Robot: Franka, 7 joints.
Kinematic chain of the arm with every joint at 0, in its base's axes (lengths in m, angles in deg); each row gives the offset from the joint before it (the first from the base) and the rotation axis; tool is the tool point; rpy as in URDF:
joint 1: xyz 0 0 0.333 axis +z
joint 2: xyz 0 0 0 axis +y
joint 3: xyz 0 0 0.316 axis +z
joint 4: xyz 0.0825 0 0 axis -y
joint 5: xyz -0.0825 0 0.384 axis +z
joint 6: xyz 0 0 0 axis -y
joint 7: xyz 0.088 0 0 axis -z
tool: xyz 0 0 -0.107 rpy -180 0 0
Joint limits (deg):
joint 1: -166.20..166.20
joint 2: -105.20..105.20
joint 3: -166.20..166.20
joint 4: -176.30..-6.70
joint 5: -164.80..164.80
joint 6: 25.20..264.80
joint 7: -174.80..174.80
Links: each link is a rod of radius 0.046 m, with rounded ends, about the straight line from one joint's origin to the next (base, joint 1, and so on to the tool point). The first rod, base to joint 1, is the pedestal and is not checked.
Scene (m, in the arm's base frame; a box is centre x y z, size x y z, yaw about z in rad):
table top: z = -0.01
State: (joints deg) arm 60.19 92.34 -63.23 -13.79 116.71 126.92 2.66
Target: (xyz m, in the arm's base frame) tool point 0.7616 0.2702 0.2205
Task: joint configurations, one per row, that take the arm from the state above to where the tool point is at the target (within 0.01 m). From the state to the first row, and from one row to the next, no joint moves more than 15 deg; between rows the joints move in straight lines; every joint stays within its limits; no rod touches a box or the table.
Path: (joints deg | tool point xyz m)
1: 58.58 90.19 -65.13 -25.51 115.83 127.47 2.66 | 0.5898 0.6069 0.2124
2: 56.98 88.04 -67.03 -37.24 114.96 128.01 2.66 | 0.6702 0.5086 0.2096
3: 55.37 85.88 -68.93 -48.96 114.08 128.56 2.66 | 0.7287 0.3945 0.2129
4: 53.76 83.73 -70.83 -60.68 113.20 129.11 2.66 | 0.7616 0.2702 0.2205

